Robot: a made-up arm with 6 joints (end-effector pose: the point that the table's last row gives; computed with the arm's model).
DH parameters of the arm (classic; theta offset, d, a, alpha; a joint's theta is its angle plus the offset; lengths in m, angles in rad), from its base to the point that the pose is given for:
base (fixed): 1.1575 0 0.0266 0
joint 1: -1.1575 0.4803 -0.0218 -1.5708
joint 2: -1.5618 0 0.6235 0
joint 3: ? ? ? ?
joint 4: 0 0.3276 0.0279 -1.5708
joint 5: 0 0.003 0.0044 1.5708
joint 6: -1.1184 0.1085 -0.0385 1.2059
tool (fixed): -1.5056 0.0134 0 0
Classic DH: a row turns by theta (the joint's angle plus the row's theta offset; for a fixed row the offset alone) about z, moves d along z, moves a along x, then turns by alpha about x.
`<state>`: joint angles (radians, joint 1 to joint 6).
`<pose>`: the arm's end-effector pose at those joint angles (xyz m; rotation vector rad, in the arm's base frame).
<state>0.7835 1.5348 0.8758 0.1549 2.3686 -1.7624</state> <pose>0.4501 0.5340 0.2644 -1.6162 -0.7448 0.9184</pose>
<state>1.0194 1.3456 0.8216 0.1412 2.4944 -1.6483</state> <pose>0.3405 0.6598 0.4168 -1.6144 -1.0865 0.9749</pose>
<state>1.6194 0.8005 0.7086 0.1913 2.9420 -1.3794</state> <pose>-0.0743 0.6640 0.8787 -1.3236 -1.8450 1.0632</pose>
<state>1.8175 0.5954 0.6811 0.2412 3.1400 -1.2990</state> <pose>-0.1721 0.5395 1.0336 -1.1312 -2.0658 1.1163</pose>
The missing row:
joint 3: 1.5618 0.0139 0.0289 1.5708
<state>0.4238 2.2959 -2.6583 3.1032 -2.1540 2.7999</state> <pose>0.3954 0.2470 0.3655 -0.8143 0.0403 -2.5709</pose>
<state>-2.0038 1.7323 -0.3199 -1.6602 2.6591 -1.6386</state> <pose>-0.3630 -0.6944 0.3550 1.8454 -2.1295 -0.7864</pose>
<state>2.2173 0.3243 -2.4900 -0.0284 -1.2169 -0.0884</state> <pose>0.0147 -0.0654 0.8288 -1.1630 -1.3514 -0.7876</pose>
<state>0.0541 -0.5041 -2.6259 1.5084 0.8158 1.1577</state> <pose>-0.3626 0.1047 0.5998 0.5361 -1.7510 -0.6808</pose>
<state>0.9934 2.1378 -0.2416 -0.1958 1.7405 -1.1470</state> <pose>0.3813 0.6431 -0.1133 -1.7808 -1.7231 -0.4329</pose>
